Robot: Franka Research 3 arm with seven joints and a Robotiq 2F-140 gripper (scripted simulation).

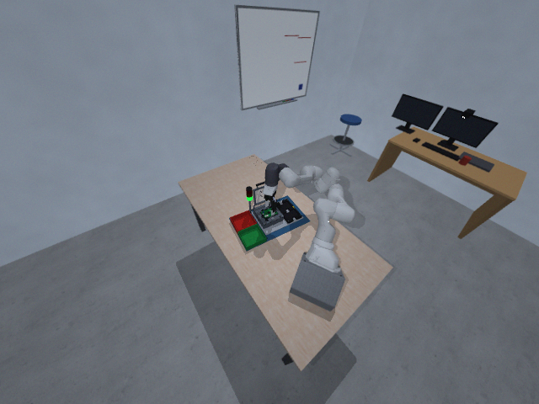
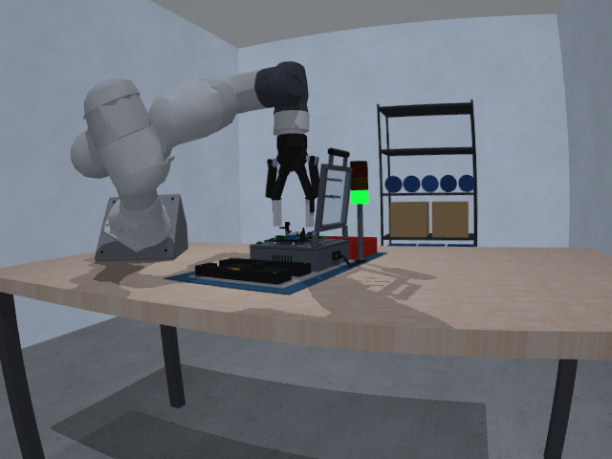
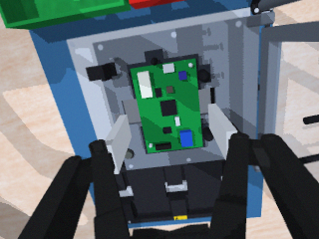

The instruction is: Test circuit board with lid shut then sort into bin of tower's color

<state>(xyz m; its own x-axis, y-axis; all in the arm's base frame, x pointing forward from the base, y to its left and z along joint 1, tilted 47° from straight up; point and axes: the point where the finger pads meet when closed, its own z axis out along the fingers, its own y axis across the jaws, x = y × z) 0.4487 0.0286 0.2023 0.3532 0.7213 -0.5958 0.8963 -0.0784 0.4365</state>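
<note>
Right now the green circuit board is 5 cm below my hand. From my hand the other things lie so: tester plate: 5 cm below, 1 cm to the left, 1 cm ahead; then tester lid: 11 cm ahead, 6 cm above, 4 cm to the right; then black latch hook: 8 cm to the left, 4 cm below, 4 cm behind.
</note>
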